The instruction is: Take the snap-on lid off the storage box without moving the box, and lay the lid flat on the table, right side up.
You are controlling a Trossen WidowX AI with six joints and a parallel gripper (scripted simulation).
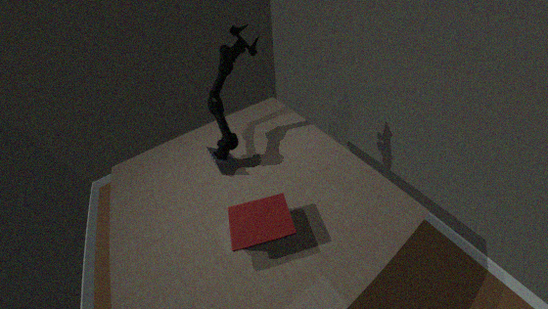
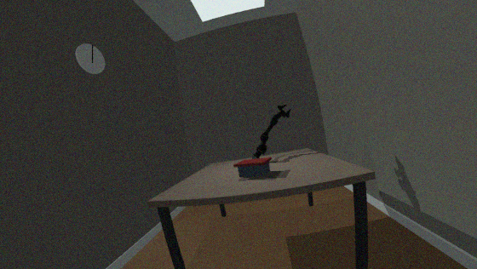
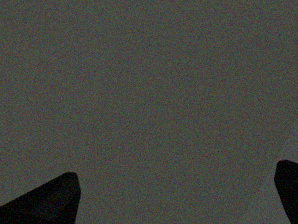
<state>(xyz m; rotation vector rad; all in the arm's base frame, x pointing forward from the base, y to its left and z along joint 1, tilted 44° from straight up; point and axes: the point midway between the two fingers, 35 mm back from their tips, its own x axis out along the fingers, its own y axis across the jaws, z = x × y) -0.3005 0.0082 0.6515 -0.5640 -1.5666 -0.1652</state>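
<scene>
The lid is 740 mm ahead of my gripper tip, 520 mm to the right of it and 450 mm below it. From my gripper tip the other things lie so: blue storage box (740 mm ahead, 520 mm to the right, 500 mm below).
</scene>
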